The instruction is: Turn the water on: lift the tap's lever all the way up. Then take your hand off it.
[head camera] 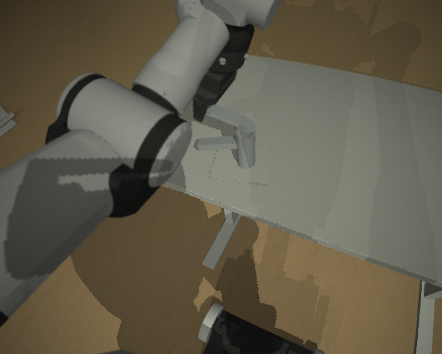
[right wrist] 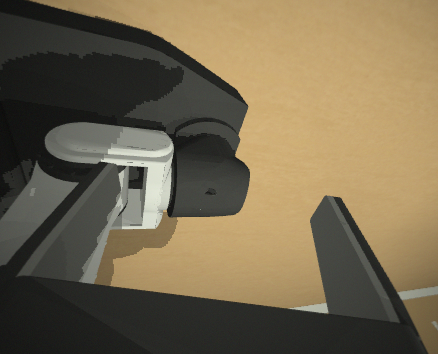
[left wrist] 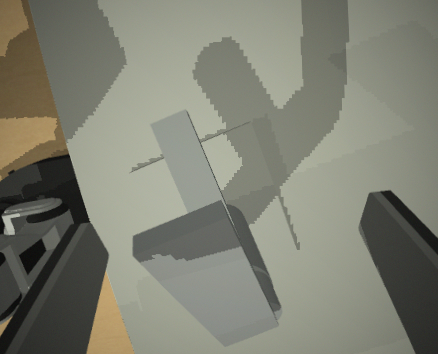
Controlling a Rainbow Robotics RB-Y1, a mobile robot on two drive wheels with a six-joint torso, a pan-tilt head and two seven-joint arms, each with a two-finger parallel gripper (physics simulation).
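Frame: origin at the robot's base, x ahead, y left, z up, level; centimetres.
Seen in the pictures: left gripper, between the fingertips: [head camera: 210,104] [left wrist: 230,225]; right gripper, between the fingertips: [right wrist: 220,193]; robot's base, origin of its link: [head camera: 259,346].
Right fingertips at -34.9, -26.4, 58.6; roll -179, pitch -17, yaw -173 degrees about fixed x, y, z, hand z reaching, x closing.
Offsets run from my right fingertips to a thing's middle, as dx, dy, dz. "*": to the spot under its first point. Level surfaces: height alone.
The grey tap {* +70.4, +47.1, +44.3} [head camera: 246,150] stands upright on the pale table {dz +36.5} [head camera: 310,150] [left wrist: 125,200]. Its straight spout {+70.9, +55.1, +43.5} [head camera: 215,144] [left wrist: 177,160] points left in the head view. Its lever {+71.5, +52.5, +52.8} [head camera: 224,116] [left wrist: 205,295] slants upward from the top of the column, its broad end toward the left wrist camera. My left gripper [head camera: 201,111] [left wrist: 230,225] is open and empty by the lever's free end. In the left wrist view its fingers stand wide on both sides, with gaps to the lever; the head view partly hides them. My right gripper [right wrist: 220,193] is open and empty, away from the tap.
The table's near edge [head camera: 312,238] and a table leg [head camera: 220,245] show above the wooden floor {dz -58.5} [head camera: 165,240] [right wrist: 340,100]. A black and white part of the robot [head camera: 250,332] shows at the bottom of the head view. My left arm covers the head view's left side.
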